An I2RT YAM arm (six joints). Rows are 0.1 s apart.
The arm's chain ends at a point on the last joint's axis. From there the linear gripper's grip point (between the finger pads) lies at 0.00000 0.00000 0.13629 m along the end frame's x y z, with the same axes.
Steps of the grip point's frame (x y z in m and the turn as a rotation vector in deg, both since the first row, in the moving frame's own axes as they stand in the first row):
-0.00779, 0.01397, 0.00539, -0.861, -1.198, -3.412
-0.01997, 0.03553, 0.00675, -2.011, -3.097, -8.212
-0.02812, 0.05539, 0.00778, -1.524, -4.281, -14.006
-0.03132, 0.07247, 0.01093, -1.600, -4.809, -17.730
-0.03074, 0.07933, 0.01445, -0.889, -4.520, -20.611
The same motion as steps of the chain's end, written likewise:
-0.00500, 0.01184, 0.00544, -0.861, -1.198, -3.412
-0.01298, 0.03024, 0.00703, -2.011, -3.097, -8.212
-0.01849, 0.05057, 0.00821, -1.524, -4.281, -14.006
-0.02066, 0.06697, 0.01146, -1.600, -4.809, -17.730
-0.02061, 0.07535, 0.01489, -0.889, -4.520, -20.611

